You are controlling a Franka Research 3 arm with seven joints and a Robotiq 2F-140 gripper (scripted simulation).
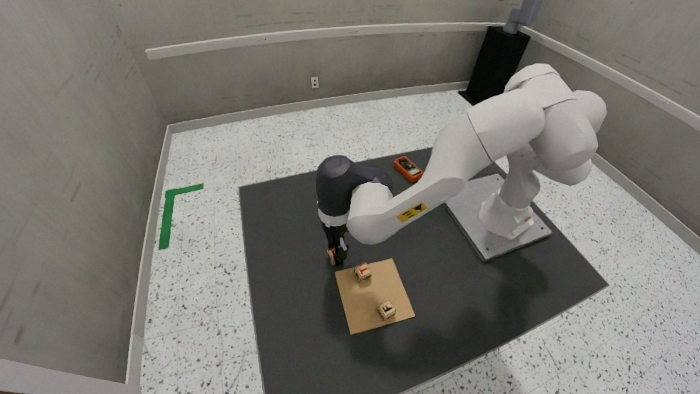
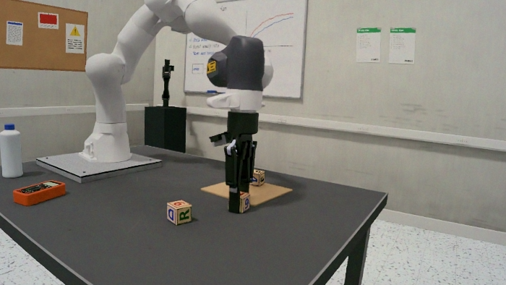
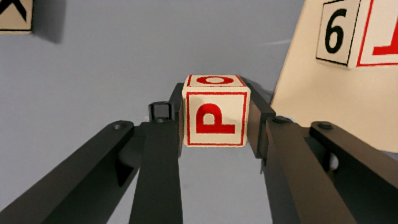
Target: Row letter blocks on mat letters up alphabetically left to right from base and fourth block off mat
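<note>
My hand is 150 mm to the right of the tan mat, 80 mm past it and 30 mm above it. Also, from my hand: white bottle (710 mm behind, 300 mm to the right, 50 mm above); then orange meter (430 mm behind, 320 mm to the right, 20 mm below); then T block (90 mm to the left, 60 mm behind, 10 mm below).
</note>
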